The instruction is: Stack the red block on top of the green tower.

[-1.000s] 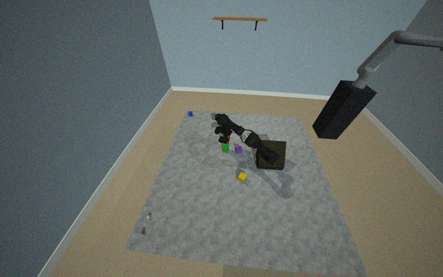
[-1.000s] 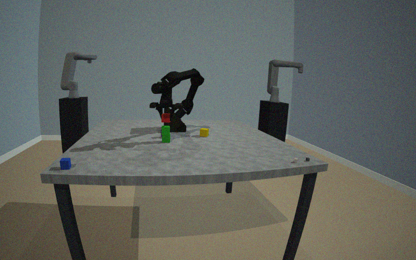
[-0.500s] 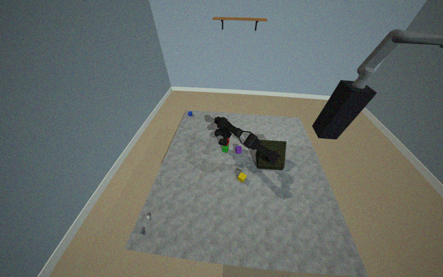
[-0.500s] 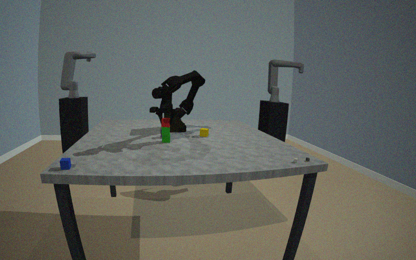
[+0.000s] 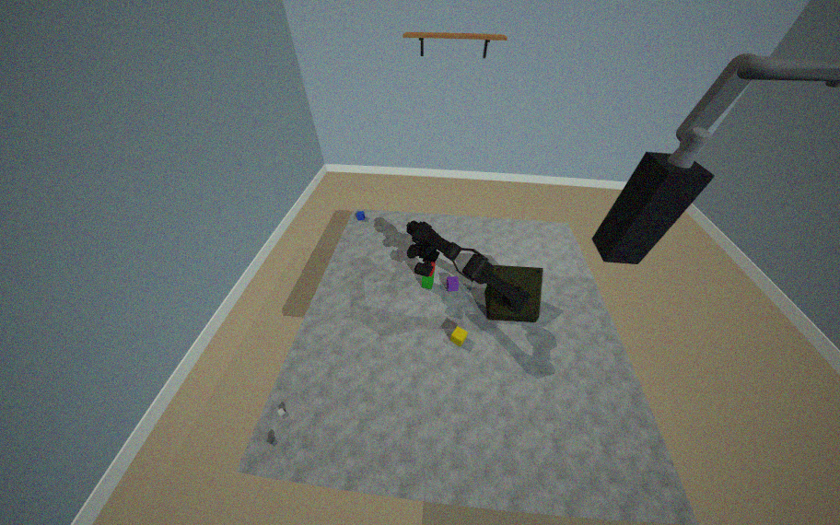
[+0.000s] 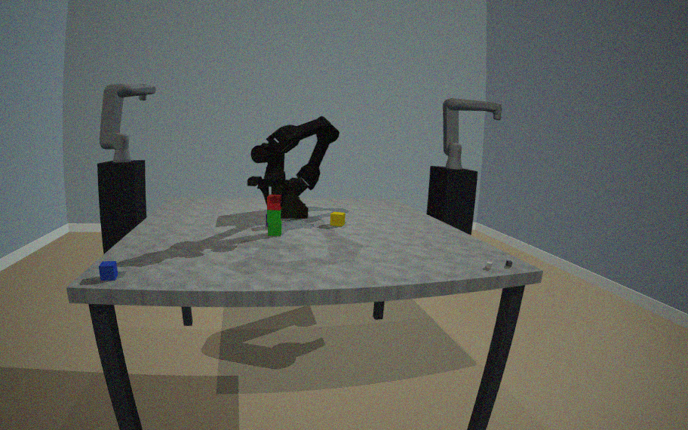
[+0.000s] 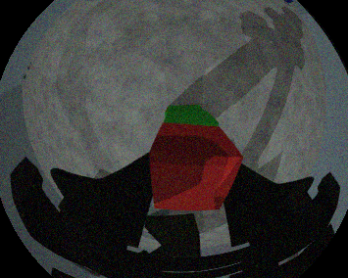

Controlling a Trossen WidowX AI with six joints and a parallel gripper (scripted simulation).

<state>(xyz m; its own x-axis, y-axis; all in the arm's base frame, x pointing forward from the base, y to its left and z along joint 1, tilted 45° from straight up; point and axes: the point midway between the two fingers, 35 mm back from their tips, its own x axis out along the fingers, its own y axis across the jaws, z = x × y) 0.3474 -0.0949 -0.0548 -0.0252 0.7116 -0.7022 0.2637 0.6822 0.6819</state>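
The red block is 20 mm above my gripper tip. From my gripper tip the other things lie so: blue block (460 mm to the right, 430 mm ahead, 80 mm below); then yellow block (260 mm to the left, 140 mm behind, 70 mm below); then purple block (110 mm behind, 70 mm below).
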